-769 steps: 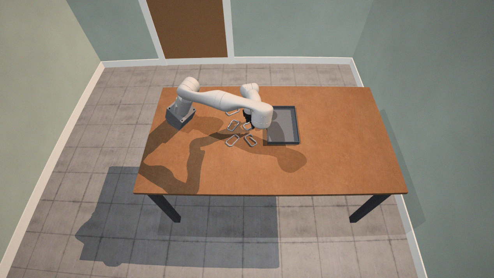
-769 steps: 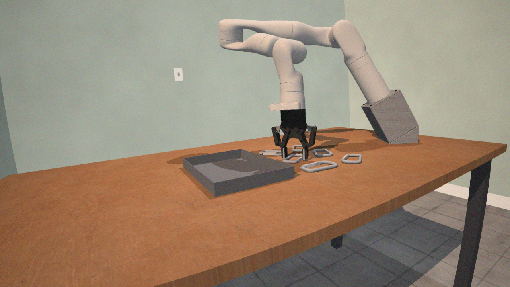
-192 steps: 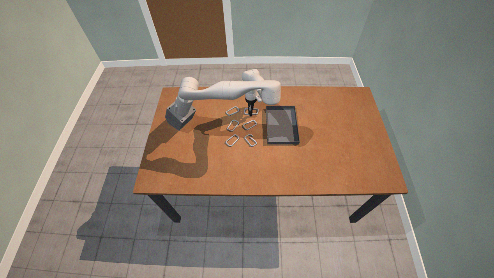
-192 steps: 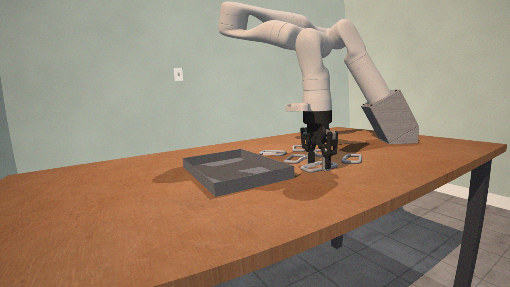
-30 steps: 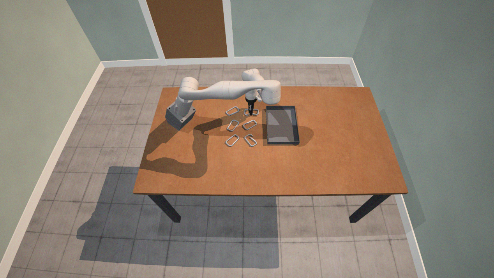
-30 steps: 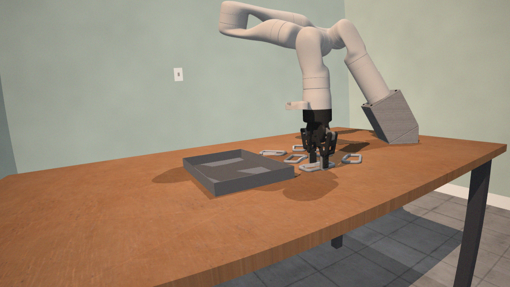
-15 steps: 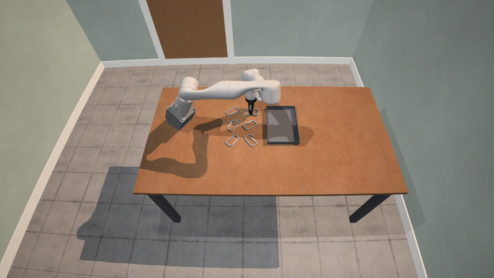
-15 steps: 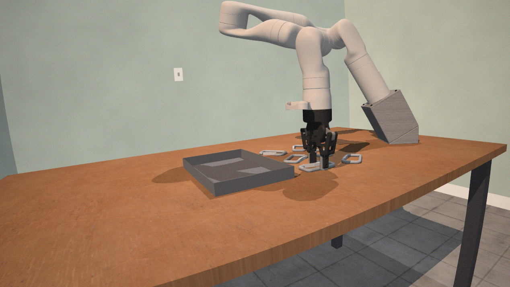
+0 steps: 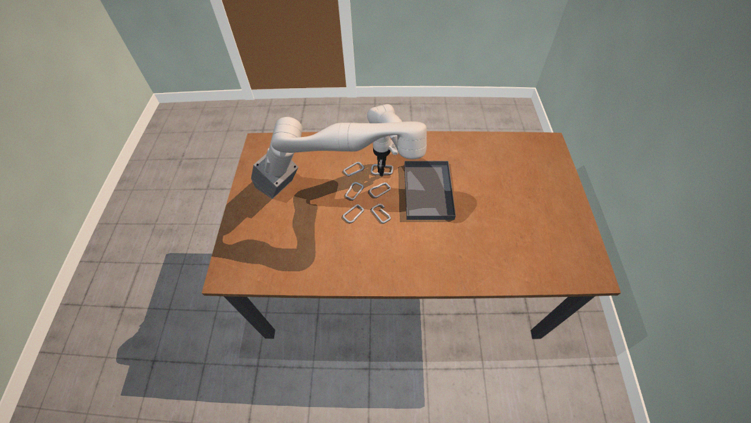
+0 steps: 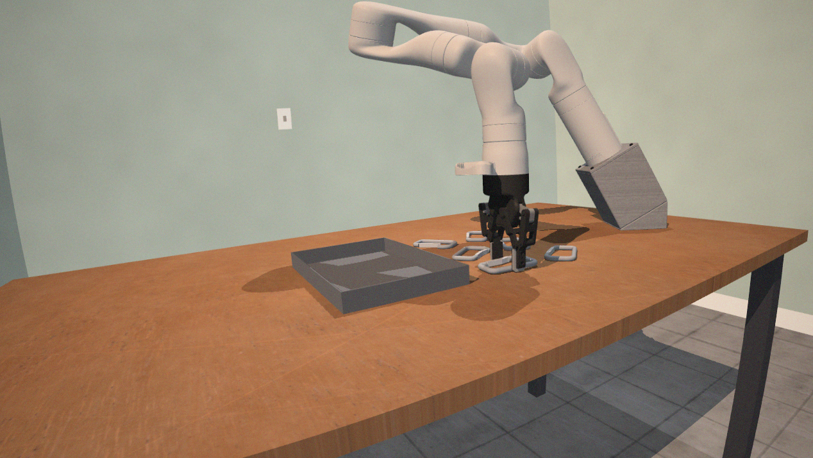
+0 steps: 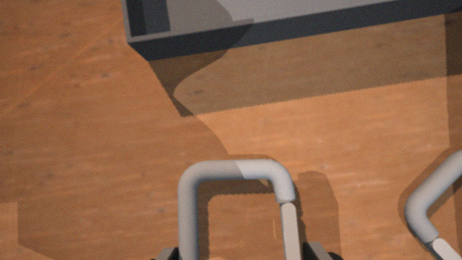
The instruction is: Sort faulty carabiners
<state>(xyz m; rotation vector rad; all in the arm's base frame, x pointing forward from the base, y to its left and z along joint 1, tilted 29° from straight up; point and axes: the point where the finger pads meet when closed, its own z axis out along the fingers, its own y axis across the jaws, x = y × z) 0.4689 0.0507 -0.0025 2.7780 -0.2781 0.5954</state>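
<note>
My hand is 20 mm to the left of the carabiner gate and 10 mm above it. The rest, counted from my hand: grey tray (180 mm ahead, 150 mm to the right, 10 mm below).
</note>
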